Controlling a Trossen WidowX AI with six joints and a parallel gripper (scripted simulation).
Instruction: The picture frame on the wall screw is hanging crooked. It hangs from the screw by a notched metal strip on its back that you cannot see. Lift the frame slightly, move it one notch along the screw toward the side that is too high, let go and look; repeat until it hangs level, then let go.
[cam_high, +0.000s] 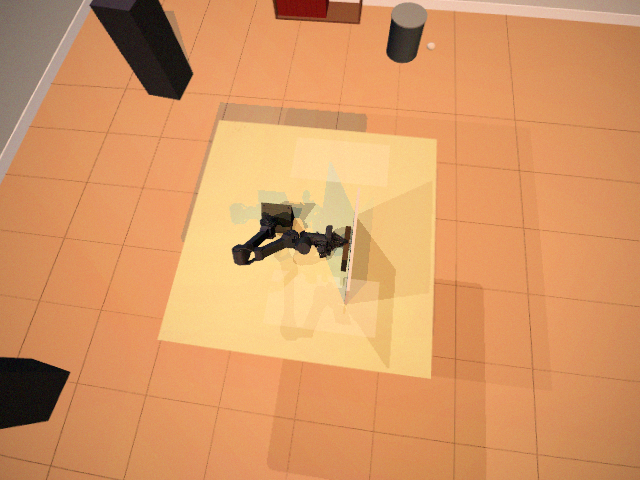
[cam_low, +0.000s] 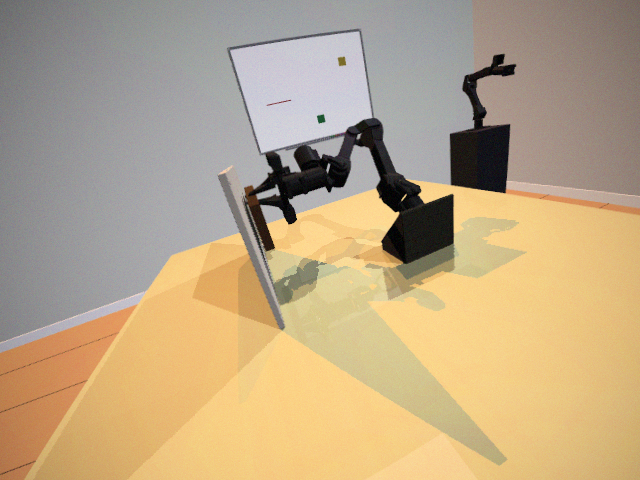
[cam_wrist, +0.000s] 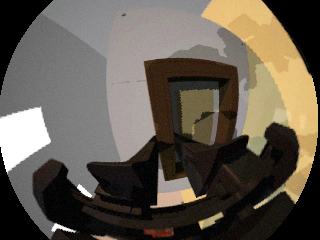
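Right now the brown picture frame is 5 cm below my gripper tip and 1 cm to the right of it. From my gripper tip the other things lie so: upright wall panel: 7 cm below, 2 cm ahead.
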